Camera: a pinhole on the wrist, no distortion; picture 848 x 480 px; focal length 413.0 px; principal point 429.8 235.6 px. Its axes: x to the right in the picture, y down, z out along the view. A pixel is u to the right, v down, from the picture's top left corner.
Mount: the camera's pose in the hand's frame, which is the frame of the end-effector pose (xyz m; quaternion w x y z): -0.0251 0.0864 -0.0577 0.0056 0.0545 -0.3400 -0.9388
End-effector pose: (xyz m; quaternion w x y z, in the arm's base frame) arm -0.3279 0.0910 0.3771 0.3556 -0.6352 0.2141 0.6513
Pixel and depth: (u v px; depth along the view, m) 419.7 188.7 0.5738
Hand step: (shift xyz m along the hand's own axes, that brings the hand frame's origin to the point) -0.0703 0.5031 0.3398
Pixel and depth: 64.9 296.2 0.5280
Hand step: 0.3805 0.3858 0.4406
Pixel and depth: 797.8 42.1 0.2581
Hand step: -0.2779 0.3330 0.0393
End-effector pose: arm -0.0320 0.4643 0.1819 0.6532 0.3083 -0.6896 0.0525
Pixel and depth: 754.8 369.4 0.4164
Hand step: -0.3986 0.2327 0.3139
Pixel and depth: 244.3 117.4 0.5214
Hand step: 0.1563 0.5448 0.2678
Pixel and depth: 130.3 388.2 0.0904
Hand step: 0.0296 0.1215 0.0391
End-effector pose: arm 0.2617 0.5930 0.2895 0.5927 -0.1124 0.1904 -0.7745
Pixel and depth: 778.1 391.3 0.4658
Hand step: -0.4697 0.2298 0.3711
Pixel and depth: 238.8 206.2 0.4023
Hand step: 0.1179 0.3739 0.2492
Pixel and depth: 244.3 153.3 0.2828
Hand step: 0.0726 0.3161 0.1345
